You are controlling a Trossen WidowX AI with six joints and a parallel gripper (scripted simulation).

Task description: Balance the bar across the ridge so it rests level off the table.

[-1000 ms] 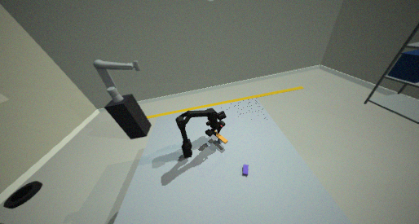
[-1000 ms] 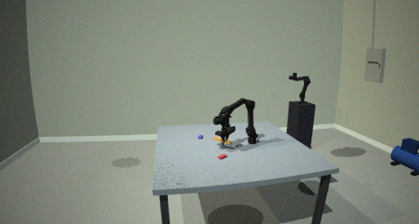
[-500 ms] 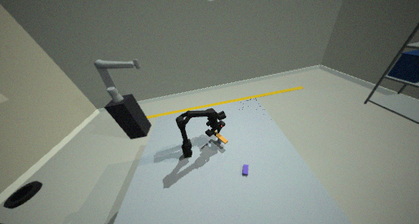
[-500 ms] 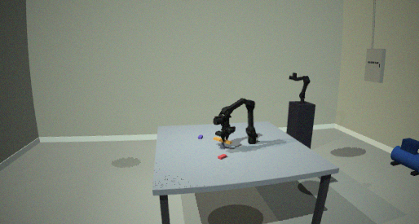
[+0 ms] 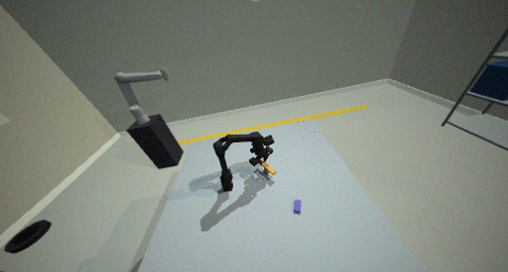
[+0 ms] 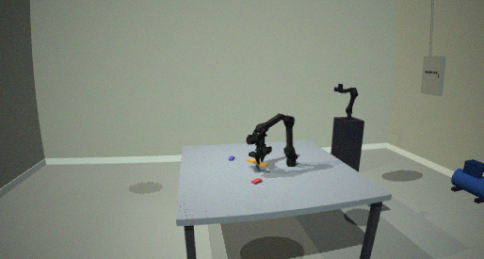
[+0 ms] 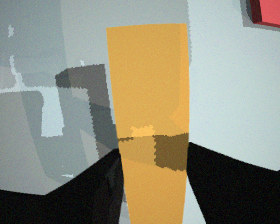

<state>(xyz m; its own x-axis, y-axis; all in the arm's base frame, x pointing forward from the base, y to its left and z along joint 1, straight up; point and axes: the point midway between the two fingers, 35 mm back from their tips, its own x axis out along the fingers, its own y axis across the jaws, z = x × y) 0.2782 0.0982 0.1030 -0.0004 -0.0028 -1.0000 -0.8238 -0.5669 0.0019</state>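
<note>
My gripper tip is now 2 cm short of the orange bar and 2 cm to the left of it. The rest, counted from my gripper tip: small purple block 16 cm ahead, 32 cm to the right, 6 cm below; small red block 6 cm ahead, 16 cm to the left, 6 cm below.
</note>
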